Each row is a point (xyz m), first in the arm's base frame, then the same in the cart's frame.
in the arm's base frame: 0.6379 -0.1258 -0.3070
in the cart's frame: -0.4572 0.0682 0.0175
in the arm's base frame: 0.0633 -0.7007 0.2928
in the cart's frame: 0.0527 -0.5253 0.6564
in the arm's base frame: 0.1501 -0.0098 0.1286
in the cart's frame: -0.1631 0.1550 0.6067
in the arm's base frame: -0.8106 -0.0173 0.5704
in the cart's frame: 0.0406 0.0582 1.6398
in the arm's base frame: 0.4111 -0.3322 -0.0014
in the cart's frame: -0.1917 -0.1401 0.2888
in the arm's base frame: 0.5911 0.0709 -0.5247
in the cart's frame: -0.7004 0.2384 0.0304
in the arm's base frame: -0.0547 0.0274 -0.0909
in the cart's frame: -0.4270 0.1466 0.7543
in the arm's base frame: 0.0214 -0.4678 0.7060
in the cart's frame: 0.4160 -0.2665 0.8230
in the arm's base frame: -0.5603 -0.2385 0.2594
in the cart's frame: -0.1767 -0.1533 1.2987
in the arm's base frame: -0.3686 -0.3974 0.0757
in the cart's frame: -0.2917 -0.3004 1.0519
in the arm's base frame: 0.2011 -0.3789 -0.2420
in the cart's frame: -0.4679 -0.2337 0.4272
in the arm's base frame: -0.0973 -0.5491 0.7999
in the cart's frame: 0.4881 -0.3546 0.9516
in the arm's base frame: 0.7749 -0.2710 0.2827
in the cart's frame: 0.1606 -0.0083 0.0144
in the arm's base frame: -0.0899 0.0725 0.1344
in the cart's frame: -0.2227 0.2053 0.8482
